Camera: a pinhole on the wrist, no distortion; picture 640 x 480 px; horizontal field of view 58.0 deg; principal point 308.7 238.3 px. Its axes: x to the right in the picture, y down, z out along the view. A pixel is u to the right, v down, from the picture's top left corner.
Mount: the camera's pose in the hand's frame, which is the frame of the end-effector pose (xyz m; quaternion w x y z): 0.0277 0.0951 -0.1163 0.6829 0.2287 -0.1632 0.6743
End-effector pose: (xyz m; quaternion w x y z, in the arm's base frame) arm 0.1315 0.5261 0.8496 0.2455 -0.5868 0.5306 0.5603
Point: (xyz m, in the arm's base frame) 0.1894 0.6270 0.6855
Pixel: 177 142
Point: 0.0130 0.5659 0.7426
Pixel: 561 83
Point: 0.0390 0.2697 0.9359
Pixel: behind the camera
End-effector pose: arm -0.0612 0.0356 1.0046 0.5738 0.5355 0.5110 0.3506
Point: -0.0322 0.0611 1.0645
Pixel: 521 339
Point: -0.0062 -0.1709 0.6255
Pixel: outside the picture
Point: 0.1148 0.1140 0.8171
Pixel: 238 89
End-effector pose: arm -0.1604 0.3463 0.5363 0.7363 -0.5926 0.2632 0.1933
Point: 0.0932 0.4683 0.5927
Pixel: 211 86
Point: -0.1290 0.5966 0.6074
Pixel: 468 377
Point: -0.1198 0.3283 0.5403
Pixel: 122 273
